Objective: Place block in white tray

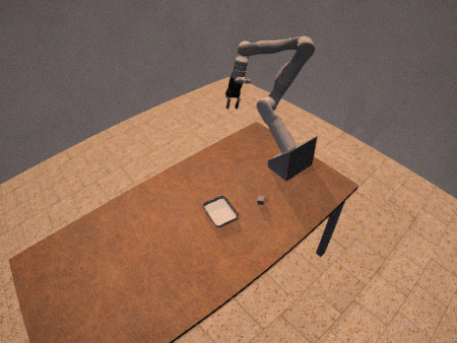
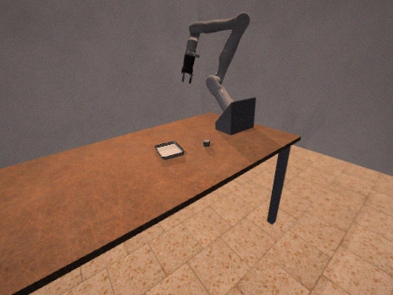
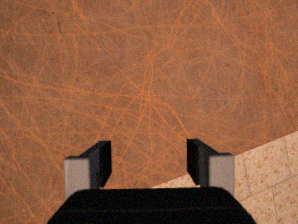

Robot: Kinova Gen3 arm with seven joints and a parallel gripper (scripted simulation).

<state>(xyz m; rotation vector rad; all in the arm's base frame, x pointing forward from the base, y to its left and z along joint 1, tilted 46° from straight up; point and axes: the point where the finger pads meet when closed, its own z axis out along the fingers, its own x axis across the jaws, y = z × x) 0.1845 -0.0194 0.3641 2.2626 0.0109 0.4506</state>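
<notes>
Right now the grey block is 12 cm ahead of my hand, 42 cm to the left of it and 32 cm below it. Round my hand: white tray 33 cm ahead, 36 cm to the left, 32 cm below.
</notes>
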